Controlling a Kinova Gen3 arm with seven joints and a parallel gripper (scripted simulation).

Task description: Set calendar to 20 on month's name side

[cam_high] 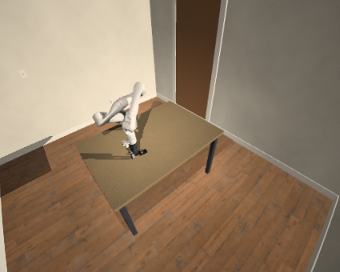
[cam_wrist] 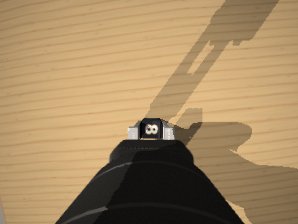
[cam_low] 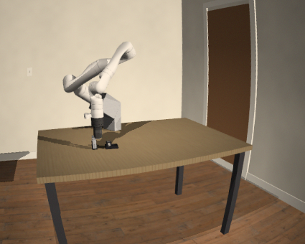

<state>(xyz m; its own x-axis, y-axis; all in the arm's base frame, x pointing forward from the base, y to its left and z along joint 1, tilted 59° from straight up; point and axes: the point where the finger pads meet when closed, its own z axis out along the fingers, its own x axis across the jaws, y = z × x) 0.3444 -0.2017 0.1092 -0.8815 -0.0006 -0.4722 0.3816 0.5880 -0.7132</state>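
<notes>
Right now my hand is 10 cm to the right of the dark tray, 4 cm short of it and 2 cm above it. Round my hand: dark cube (1 cm below).
</notes>
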